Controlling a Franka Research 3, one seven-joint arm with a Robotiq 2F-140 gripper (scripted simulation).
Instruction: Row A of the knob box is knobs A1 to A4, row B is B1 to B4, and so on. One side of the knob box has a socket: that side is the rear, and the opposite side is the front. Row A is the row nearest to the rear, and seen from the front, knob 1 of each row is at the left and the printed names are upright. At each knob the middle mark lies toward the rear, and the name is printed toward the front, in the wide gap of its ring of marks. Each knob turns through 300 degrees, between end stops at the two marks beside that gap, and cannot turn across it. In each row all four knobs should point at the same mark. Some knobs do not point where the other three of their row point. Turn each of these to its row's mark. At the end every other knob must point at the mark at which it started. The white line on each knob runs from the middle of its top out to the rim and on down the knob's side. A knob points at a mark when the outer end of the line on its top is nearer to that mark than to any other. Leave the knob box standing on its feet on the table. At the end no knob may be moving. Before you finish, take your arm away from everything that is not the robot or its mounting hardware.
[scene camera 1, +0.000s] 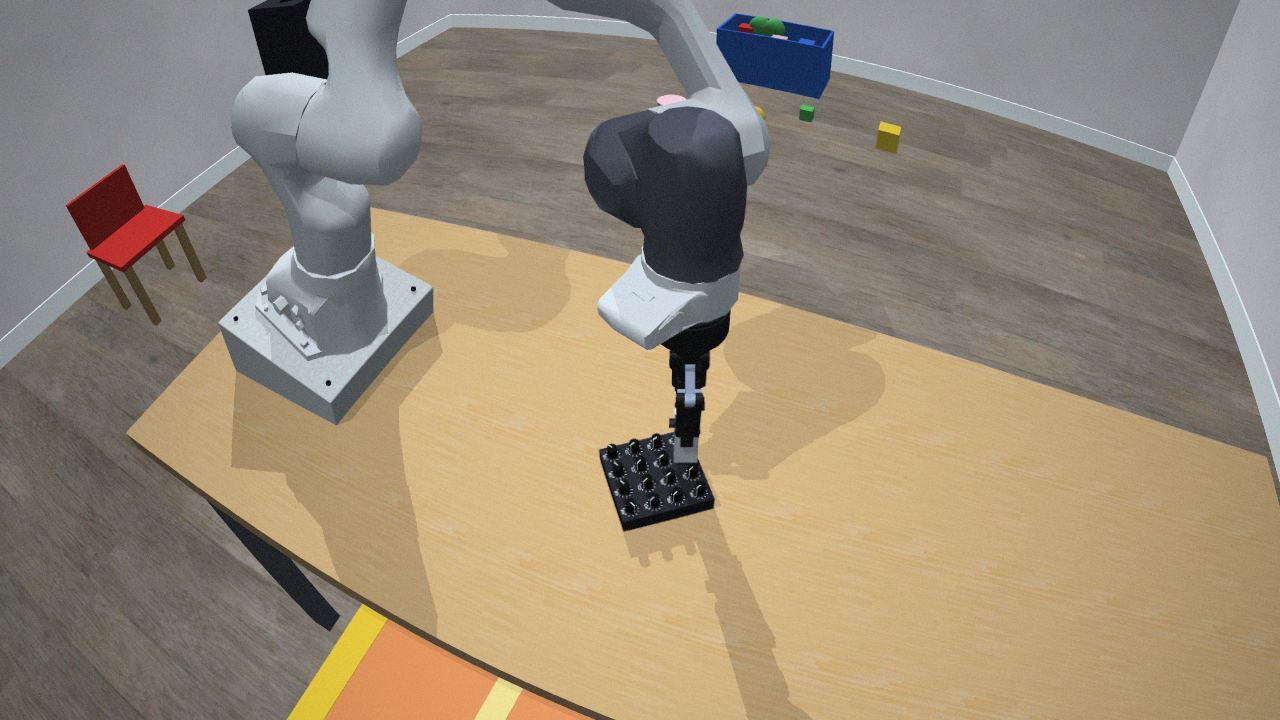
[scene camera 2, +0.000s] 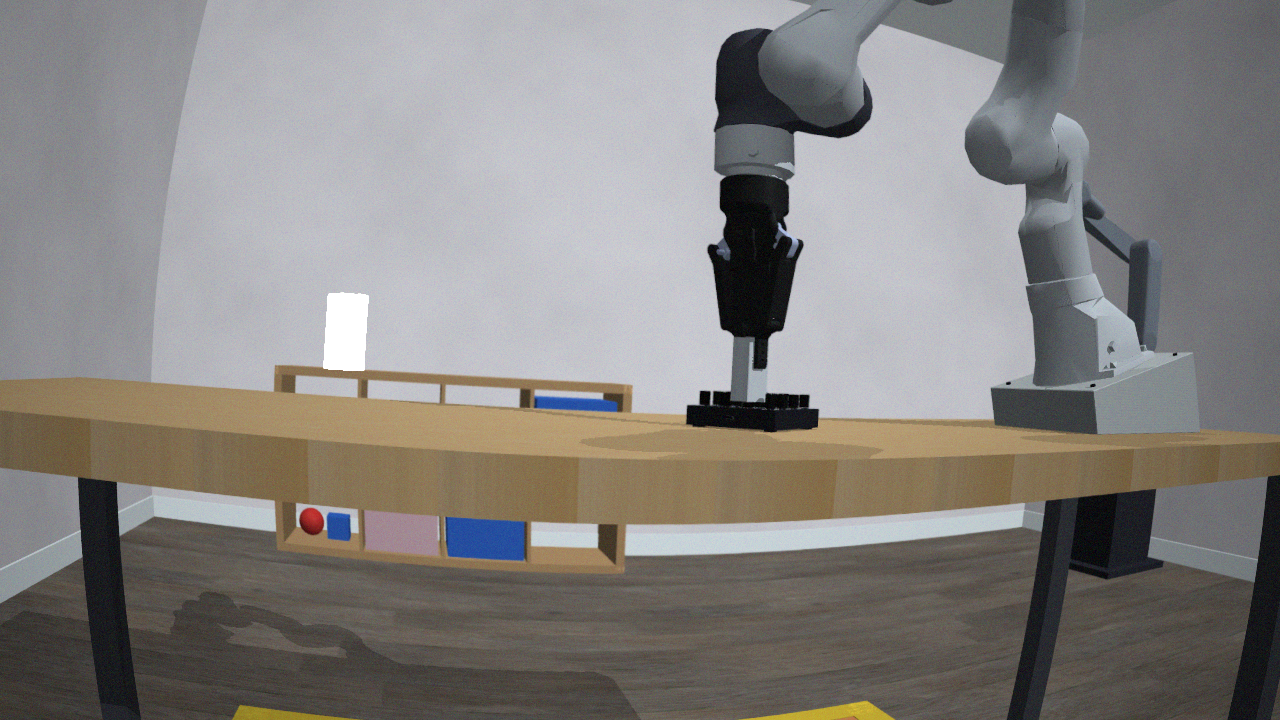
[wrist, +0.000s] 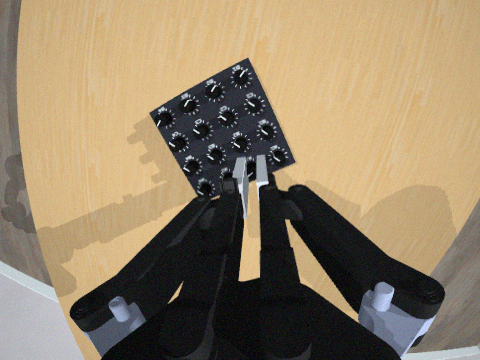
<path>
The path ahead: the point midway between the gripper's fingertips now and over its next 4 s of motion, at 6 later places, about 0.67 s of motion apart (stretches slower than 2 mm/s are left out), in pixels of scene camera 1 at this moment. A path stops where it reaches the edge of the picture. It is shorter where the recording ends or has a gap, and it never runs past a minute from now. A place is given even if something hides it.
My gripper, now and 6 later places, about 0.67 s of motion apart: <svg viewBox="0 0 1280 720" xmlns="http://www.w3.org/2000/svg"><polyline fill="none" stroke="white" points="685,453 686,455 688,450 690,434 684,435 679,438 674,443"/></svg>
</path>
